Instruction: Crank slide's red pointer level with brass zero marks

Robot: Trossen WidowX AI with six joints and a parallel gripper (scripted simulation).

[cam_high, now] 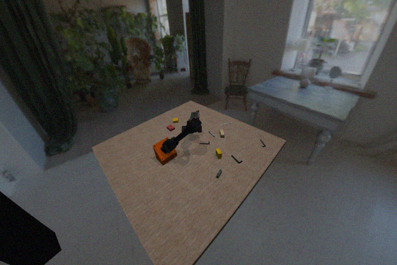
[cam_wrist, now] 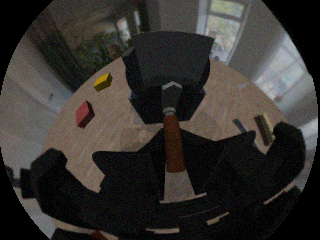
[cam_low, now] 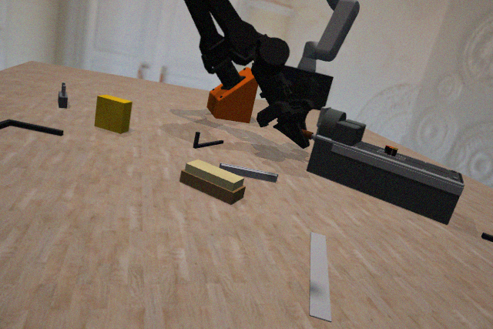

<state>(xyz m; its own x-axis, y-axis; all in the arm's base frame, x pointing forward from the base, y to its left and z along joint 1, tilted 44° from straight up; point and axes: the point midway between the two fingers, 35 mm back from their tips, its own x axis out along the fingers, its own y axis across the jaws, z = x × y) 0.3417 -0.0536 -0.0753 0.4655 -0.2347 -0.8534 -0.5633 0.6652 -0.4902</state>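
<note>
Right now the brown crank handle is 20 mm behind my gripper tip, 10 mm to the right of it and 30 mm above it. The rest, counted from my gripper tip: red pointer 130 mm ahead, 80 mm to the left, 50 mm above; then red block 70 mm behind, 240 mm to the left, 20 mm below; then grey bar 80 mm ahead, 170 mm to the right, 30 mm below.
</note>
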